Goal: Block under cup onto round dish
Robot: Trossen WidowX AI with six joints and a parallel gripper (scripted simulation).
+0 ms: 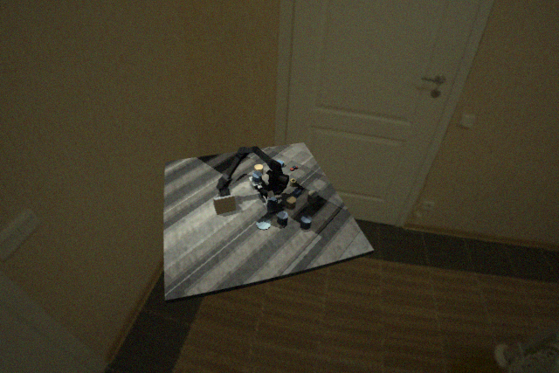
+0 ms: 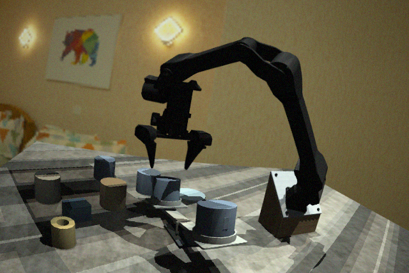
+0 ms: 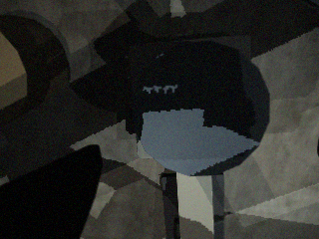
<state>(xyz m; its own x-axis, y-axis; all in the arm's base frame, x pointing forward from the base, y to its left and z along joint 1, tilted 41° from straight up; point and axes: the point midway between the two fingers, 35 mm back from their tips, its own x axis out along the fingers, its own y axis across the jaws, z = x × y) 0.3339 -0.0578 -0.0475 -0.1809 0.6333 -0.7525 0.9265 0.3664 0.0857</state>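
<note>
The grey block is 80 mm below my gripper tip. The rest, counted from my gripper tip: balance beam: 40 mm behind, 130 mm to the left, 80 mm below; then pale round dish: 80 mm behind, 130 mm to the right, 120 mm below; then balance: 40 mm behind, 130 mm to the left, 100 mm below.
</note>
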